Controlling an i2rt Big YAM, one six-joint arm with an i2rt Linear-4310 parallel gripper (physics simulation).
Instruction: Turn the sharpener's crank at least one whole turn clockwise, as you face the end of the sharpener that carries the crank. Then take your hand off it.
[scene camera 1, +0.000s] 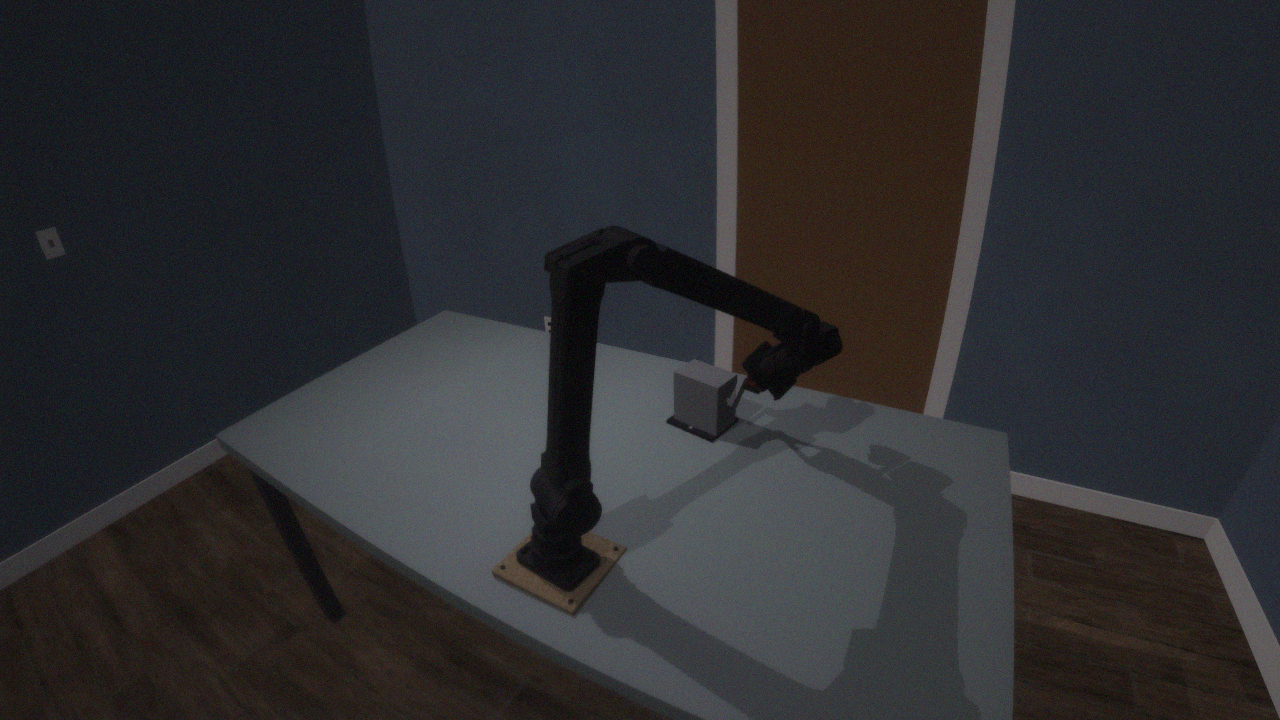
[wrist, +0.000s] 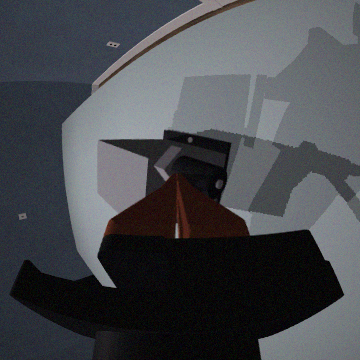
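Note:
The sharpener is a light grey box on a dark base plate. Its crank end faces right in the scene view, toward my gripper. The crank shows as a light arm slanting on that end; its black handle points outward in the wrist view. My gripper is shut and empty, its orange fingertips close beside the crank. In the wrist view the tips overlap the lower edge of the handle and arm; whether they touch is unclear. The gripper hides part of the crank.
The sharpener stands toward the far edge of the pale table. The arm's wooden base plate is at the near edge. Shadows of the arm lie across the table's right side. Walls and a brown door stand behind.

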